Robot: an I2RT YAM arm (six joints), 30 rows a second.
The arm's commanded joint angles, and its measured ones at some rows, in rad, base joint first. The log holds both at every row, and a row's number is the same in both.
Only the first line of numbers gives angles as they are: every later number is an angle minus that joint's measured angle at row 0.
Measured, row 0:
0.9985, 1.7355, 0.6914, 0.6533, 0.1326, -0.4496
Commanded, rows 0 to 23:
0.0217, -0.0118, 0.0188, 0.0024, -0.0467, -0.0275
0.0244, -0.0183, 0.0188, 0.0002, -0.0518, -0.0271
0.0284, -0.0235, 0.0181, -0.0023, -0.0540, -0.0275
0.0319, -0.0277, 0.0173, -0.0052, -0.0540, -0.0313
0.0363, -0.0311, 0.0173, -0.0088, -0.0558, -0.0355
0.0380, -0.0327, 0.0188, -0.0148, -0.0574, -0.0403
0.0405, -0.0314, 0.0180, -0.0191, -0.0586, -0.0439
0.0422, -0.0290, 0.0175, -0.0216, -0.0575, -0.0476
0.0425, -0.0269, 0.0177, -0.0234, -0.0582, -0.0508
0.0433, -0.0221, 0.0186, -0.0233, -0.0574, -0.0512
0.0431, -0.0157, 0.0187, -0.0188, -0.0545, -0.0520
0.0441, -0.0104, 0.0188, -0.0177, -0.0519, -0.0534
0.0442, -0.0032, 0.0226, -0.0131, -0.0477, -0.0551
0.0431, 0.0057, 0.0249, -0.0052, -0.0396, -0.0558
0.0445, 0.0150, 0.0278, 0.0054, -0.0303, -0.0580
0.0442, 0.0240, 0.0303, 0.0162, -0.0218, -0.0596
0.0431, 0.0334, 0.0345, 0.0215, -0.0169, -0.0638
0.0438, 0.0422, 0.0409, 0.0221, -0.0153, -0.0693
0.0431, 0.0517, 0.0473, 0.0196, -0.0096, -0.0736
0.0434, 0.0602, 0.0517, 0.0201, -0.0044, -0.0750
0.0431, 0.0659, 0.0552, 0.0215, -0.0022, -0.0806
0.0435, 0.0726, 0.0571, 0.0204, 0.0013, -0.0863
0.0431, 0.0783, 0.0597, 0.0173, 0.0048, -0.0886
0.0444, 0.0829, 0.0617, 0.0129, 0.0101, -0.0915
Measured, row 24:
0.0393, 0.0622, 0.0454, -0.0027, -0.0092, -0.0526
